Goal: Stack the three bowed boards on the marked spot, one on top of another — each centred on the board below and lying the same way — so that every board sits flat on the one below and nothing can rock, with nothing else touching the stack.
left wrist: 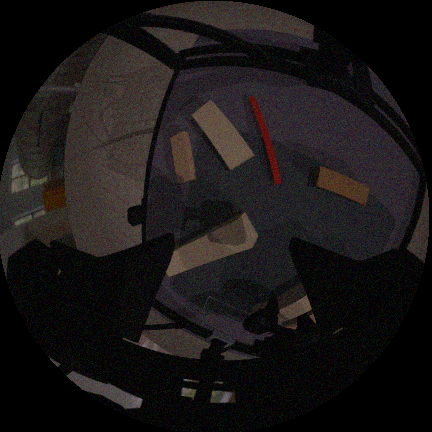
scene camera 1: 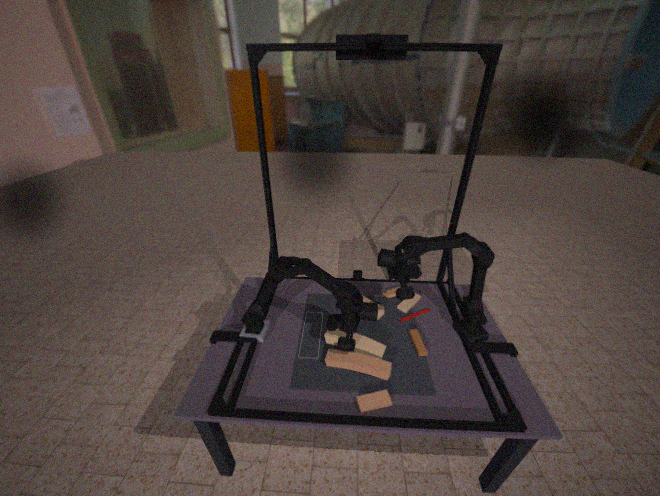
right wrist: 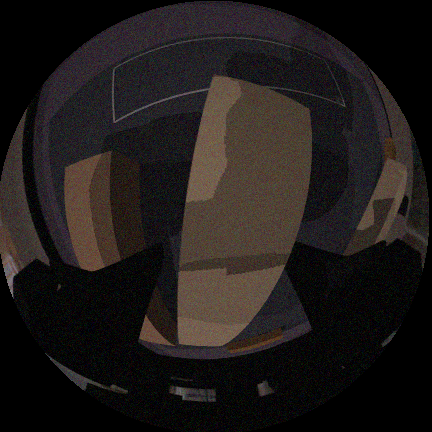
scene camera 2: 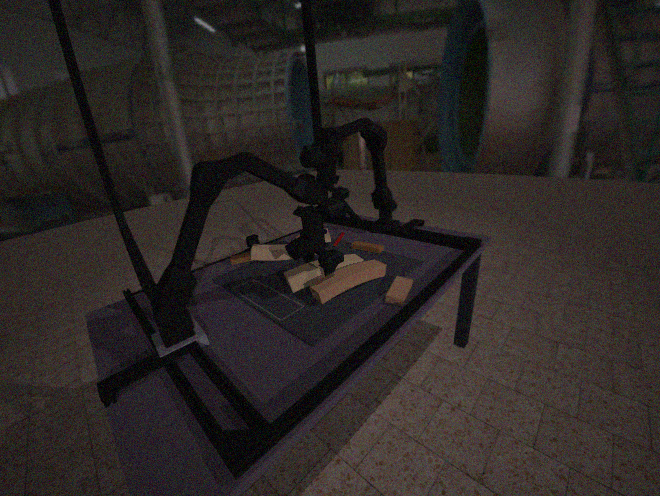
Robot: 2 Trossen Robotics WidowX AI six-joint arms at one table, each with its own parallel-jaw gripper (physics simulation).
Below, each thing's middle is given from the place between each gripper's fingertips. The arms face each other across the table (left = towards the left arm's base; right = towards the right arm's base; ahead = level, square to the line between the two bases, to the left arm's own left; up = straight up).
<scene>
I see the brown board [scene camera 2: 324, 289] 100 mm ahead of my right hand, 20 mm to the left of it and 10 mm above it.
My left hand is 26 cm short of the brown board, 16 cm to the left of it and 14 cm above it.
</scene>
